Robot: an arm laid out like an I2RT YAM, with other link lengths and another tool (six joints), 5 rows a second.
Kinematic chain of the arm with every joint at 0, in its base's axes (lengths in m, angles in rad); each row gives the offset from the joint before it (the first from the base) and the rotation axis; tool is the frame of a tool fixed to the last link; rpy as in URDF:
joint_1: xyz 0 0 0.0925 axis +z
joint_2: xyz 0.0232 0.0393 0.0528 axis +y
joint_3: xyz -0.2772 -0.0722 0 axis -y
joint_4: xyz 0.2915 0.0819 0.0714 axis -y
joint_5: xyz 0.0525 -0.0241 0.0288 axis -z
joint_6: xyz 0.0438 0 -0.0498 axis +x
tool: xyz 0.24 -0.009 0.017 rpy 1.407 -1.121 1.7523
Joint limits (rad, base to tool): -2.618..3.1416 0..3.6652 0..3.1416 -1.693..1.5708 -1.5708..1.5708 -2.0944..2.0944
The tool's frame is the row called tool.
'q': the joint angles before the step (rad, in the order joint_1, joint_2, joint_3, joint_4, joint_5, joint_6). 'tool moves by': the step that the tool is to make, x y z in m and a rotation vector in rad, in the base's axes. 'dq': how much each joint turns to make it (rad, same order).
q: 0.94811, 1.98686, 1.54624, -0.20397, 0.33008, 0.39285
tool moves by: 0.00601, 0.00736, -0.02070, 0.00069, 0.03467, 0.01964
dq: -0.01965, 0.05005, 0.02609, 0.00446, -0.04844, -0.00147
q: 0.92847, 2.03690, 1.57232, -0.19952, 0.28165, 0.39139
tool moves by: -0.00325, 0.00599, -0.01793, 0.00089, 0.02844, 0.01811
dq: -0.00310, 0.02702, -0.00154, 0.01085, -0.03110, 0.00517
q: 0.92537, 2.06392, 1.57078, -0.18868, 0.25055, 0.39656
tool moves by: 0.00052, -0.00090, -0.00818, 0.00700, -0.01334, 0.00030
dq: 0.00001, 0.00024, -0.04165, 0.05685, 0.00380, -0.00538
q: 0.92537, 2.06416, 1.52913, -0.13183, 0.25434, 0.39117
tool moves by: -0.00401, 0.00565, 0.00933, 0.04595, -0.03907, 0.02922
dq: 0.00115, -0.03608, -0.07502, 0.10401, -0.02047, -0.02013
